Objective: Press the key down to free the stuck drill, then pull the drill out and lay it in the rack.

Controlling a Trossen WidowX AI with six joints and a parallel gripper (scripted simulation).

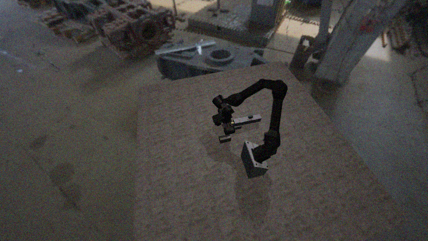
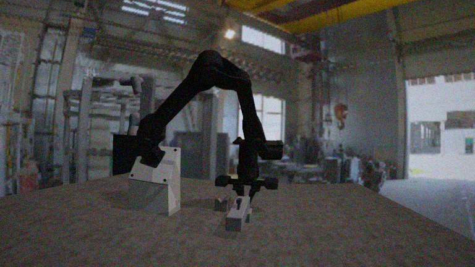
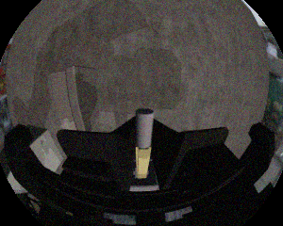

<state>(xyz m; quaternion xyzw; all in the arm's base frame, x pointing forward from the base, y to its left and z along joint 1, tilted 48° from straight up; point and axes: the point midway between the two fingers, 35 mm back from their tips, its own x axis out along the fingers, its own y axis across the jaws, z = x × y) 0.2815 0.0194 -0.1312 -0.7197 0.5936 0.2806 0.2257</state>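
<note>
Right now the drill is 4 cm to the right of my gripper tip and 3 cm above it. From my gripper tip the other things lie so: dark key: 16 cm to the right, 4 cm above, 2 cm ahead; then grey holder block: 14 cm to the right, 2 cm ahead, 2 cm above; then grey rack: 8 cm behind, 2 cm to the left, 1 cm above.
</note>
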